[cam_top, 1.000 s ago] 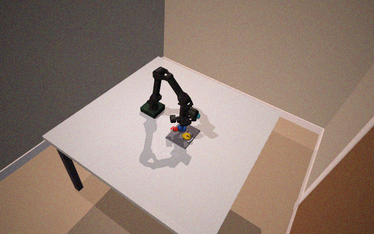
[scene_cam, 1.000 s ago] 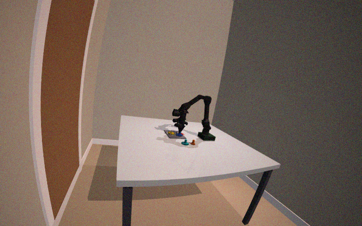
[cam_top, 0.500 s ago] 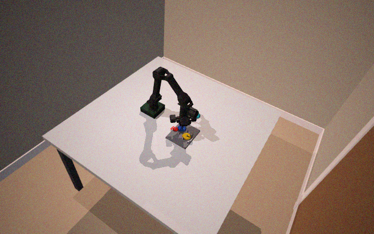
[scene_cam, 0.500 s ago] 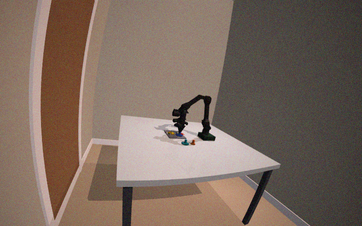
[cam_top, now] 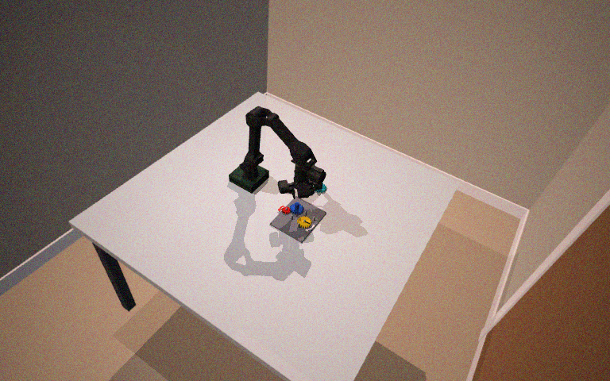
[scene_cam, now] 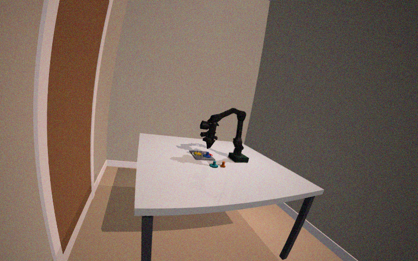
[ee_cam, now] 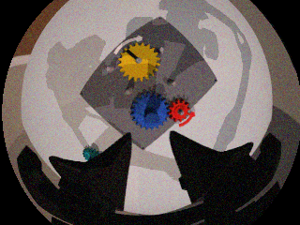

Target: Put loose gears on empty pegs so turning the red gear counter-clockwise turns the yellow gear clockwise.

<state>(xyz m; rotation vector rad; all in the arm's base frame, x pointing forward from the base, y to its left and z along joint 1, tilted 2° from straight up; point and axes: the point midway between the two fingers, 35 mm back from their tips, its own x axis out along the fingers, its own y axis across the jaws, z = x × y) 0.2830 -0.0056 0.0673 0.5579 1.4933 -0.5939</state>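
Right now my gripper tip is 6 cm above the blue gear. Also, from my gripper tip: red gear 7 cm below, 4 cm to the right, 3 cm behind; yellow gear 7 cm below, 7 cm ahead, 5 cm to the right; teal gear 18 cm to the left, 7 cm below, 1 cm ahead.
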